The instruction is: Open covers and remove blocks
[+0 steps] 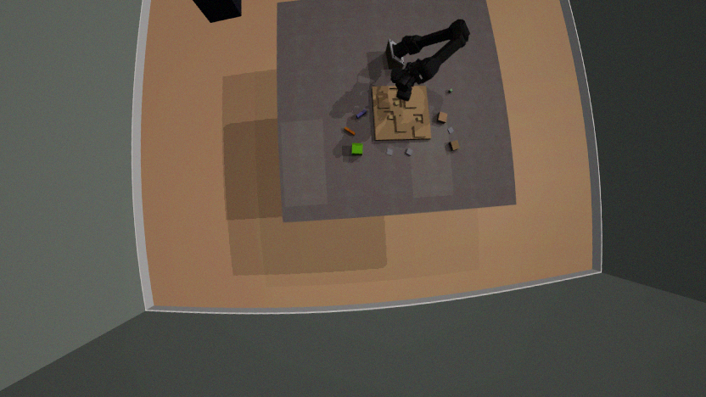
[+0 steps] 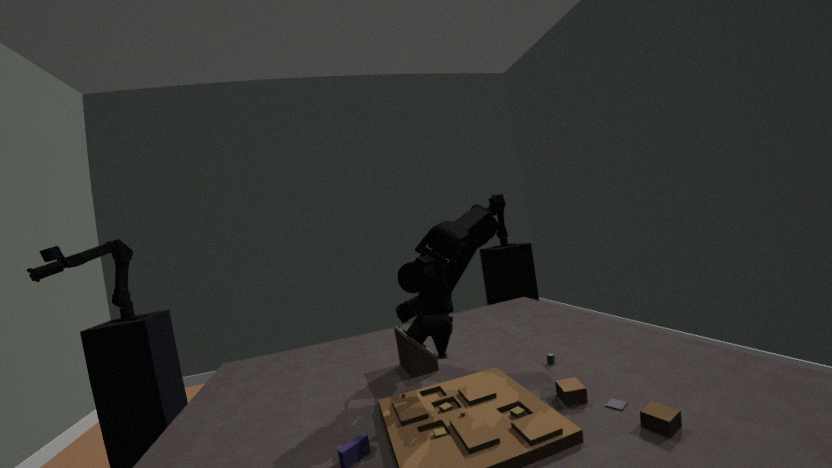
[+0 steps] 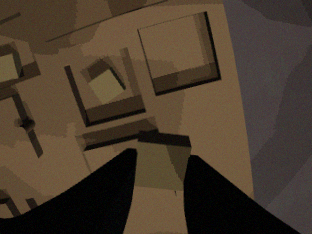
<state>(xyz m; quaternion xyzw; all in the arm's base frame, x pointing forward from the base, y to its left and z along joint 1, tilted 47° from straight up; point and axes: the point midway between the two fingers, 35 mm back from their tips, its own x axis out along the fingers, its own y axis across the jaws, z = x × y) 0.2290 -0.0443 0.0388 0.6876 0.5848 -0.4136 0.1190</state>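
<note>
My gripper tip is now 20 mm past the tiny green piece, 290 mm to the right of it and 100 mm above it. From my gripper tip the other things lie so: orange stick: 160 mm ahead, 290 mm to the right, 100 mm below; green cube: 260 mm ahead, 260 mm to the right, 90 mm below; purple piece: 80 mm ahead, 220 mm to the right, 100 mm below.
</note>
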